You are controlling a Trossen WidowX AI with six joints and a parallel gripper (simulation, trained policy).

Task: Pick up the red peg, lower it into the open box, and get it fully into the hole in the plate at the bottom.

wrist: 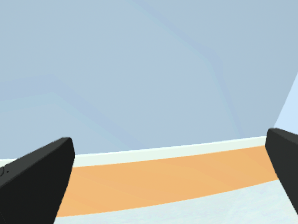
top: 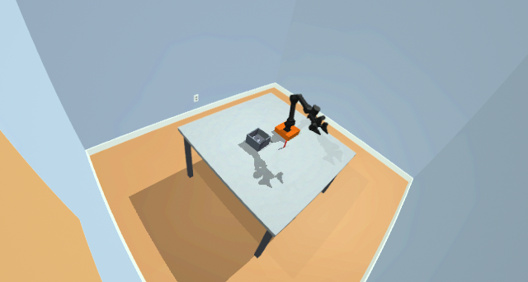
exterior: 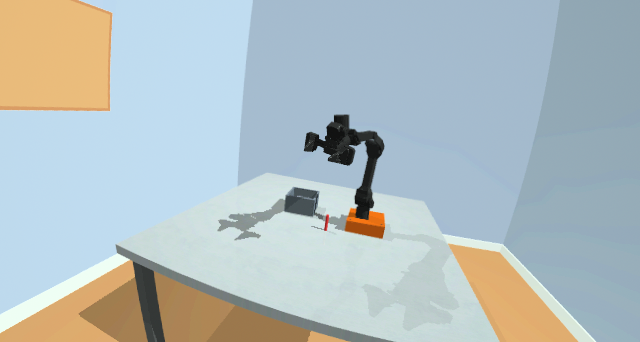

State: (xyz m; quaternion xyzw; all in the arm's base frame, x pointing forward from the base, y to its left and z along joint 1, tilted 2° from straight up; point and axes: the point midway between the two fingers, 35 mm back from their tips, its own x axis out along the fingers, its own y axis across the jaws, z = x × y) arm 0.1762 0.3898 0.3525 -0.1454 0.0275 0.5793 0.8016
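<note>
The red peg lies 30 mm behind my gripper tip, 300 mm to the right of it and 370 mm below it. Round my gripper tip: grey box (140 mm ahead, 490 mm to the right, 390 mm below); then grey plate (140 mm ahead, 490 mm to the right, 370 mm below).
</note>
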